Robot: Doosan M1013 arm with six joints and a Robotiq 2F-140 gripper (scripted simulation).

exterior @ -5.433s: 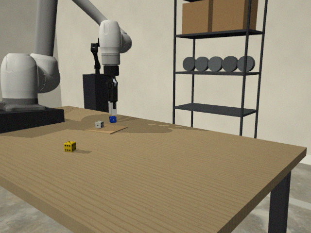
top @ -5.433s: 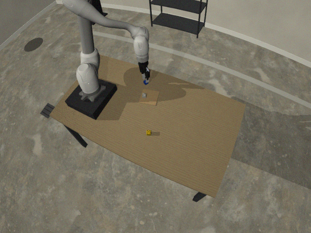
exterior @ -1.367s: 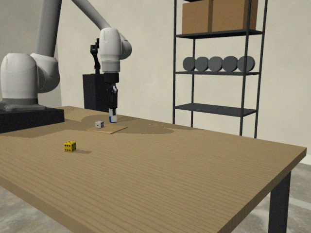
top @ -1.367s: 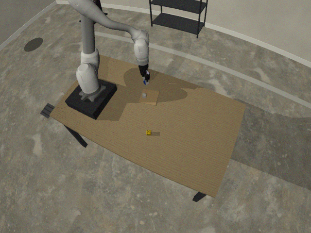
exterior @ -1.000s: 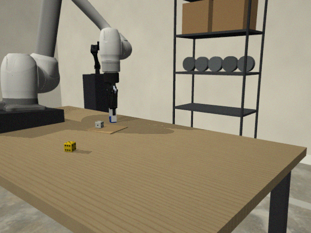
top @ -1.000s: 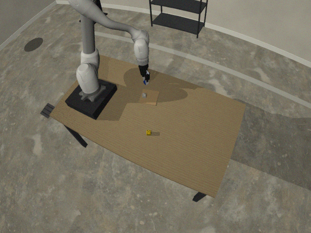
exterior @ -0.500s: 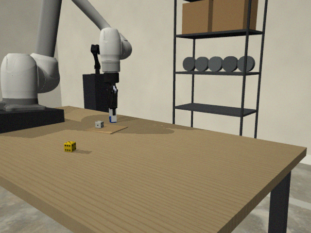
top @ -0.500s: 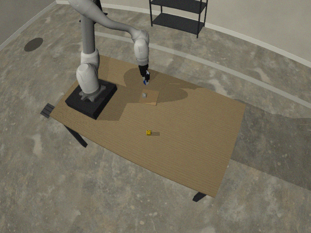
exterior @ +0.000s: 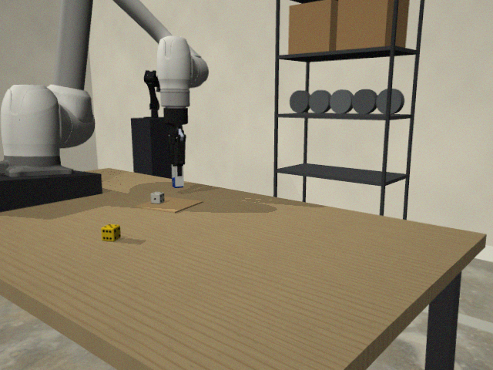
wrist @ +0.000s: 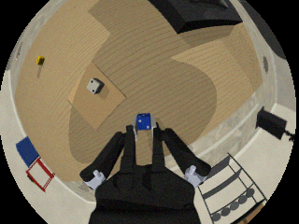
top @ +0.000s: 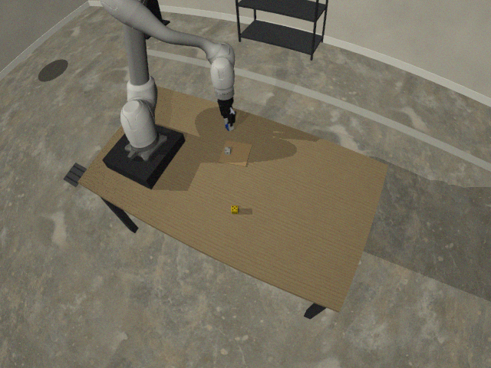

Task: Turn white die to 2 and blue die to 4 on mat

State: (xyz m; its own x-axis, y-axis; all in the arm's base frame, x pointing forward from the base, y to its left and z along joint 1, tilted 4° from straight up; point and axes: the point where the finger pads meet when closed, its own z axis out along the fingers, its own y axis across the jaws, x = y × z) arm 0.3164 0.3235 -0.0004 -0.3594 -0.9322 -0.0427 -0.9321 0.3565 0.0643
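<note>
Now: the white die 13 cm to the right of my hand, 7 cm ahead of it and 4 cm below it. The rest, counted from my hand: blue die: 2 cm below; mat: 11 cm to the right, 11 cm ahead, 6 cm below; yellow die: 39 cm to the right, 28 cm ahead, 5 cm below.
</note>
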